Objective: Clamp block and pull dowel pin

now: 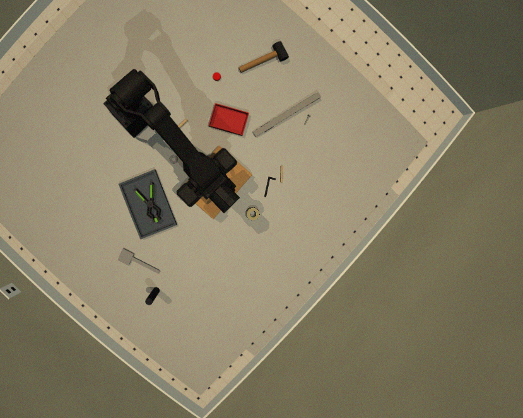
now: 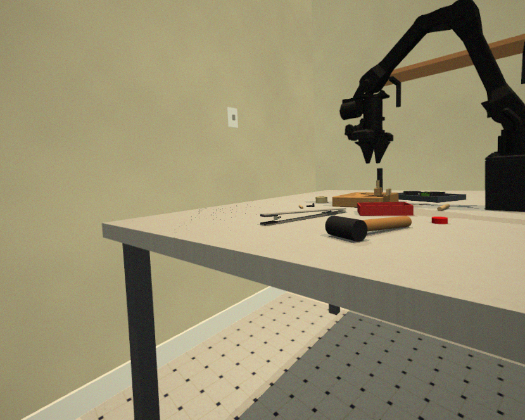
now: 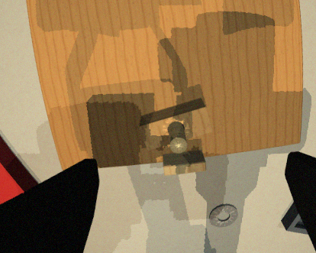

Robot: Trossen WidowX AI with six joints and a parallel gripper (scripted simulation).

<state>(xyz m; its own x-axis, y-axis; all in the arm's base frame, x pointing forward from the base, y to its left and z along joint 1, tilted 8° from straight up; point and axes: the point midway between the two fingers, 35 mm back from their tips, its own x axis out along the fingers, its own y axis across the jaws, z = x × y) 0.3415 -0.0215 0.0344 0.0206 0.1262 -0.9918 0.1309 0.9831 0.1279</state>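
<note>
Now: the dowel pin 12 cm below my hand and 2 cm behind it. Round my hand: small wooden block (13 cm below, 2 cm behind); wooden board (16 cm below, 2 cm ahead); bench stop (13 cm below, 5 cm behind).
</note>
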